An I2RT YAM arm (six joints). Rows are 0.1 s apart.
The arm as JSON. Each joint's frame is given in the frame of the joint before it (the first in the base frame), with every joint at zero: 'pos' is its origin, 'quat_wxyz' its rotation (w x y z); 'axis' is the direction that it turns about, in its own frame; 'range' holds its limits. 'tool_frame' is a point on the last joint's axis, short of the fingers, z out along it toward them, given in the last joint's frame.
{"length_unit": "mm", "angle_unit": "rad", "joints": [
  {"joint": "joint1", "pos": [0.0, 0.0, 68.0], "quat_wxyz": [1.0, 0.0, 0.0, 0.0], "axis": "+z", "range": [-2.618, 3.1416]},
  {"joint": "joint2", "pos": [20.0, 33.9, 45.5], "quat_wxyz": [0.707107, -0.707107, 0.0, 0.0], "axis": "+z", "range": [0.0, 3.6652]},
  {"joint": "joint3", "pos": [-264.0, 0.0, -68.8], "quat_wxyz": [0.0, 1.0, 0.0, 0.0], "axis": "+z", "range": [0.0, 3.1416]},
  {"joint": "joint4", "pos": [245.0, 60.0, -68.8], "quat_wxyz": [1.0, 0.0, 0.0, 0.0], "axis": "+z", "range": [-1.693, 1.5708]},
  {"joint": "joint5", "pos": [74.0, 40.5, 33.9], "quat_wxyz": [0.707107, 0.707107, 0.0, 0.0], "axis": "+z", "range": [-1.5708, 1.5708]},
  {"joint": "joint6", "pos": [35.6, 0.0, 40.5], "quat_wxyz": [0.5, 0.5, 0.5, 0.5], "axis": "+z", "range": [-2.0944, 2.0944]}
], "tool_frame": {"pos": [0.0, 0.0, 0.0], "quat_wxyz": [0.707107, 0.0, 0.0, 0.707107]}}
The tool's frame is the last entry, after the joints.
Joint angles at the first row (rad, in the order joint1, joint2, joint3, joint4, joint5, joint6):
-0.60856, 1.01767, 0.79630, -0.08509, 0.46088, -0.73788
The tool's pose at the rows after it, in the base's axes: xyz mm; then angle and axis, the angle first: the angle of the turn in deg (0 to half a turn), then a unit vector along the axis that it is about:
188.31 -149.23 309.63 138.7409 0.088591 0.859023 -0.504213
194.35 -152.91 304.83 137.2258 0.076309 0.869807 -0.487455
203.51 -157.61 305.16 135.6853 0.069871 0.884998 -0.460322
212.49 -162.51 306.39 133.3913 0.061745 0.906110 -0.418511
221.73 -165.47 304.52 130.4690 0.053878 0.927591 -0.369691
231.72 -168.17 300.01 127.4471 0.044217 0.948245 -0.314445
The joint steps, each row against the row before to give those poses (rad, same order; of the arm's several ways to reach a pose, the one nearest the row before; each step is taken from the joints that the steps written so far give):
-0.00409, 0.02480, 0.02039, -0.02798, -0.06266, 0.04702
-0.00552, 0.02968, 0.00040, 0.01915, -0.05509, 0.00621
-0.00189, 0.04549, 0.03651, -0.01763, -0.05798, 0.02738
-0.00708, 0.04566, 0.04564, -0.03486, -0.09042, 0.03834
-0.00179, 0.04154, 0.03004, -0.01762, -0.09997, 0.04585
-0.00063, 0.04446, 0.02136, -0.00304, -0.10893, 0.04545

